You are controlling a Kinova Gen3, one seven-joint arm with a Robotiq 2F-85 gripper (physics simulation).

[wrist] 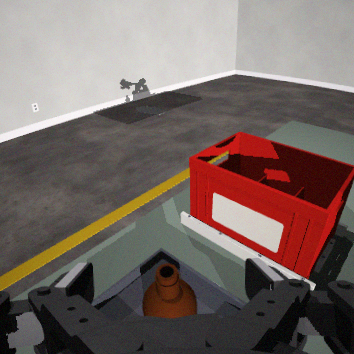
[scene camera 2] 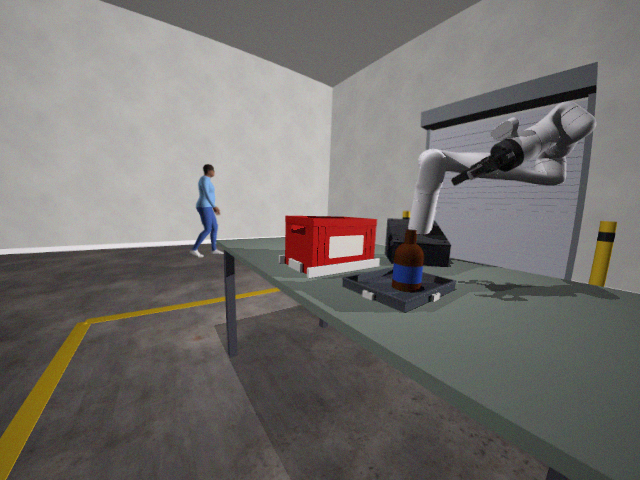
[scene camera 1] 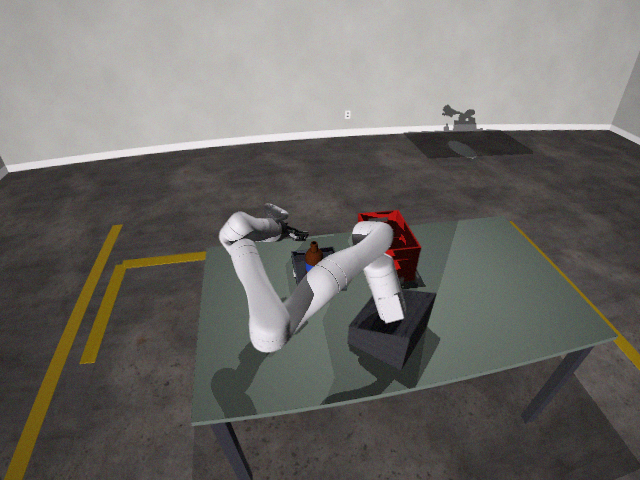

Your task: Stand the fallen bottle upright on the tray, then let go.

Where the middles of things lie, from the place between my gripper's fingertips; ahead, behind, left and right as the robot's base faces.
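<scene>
Brown bottle (wrist: 169,296): my gripper 210 mm above it, 100 mm short of it, 60 mm to the left of it.
</scene>
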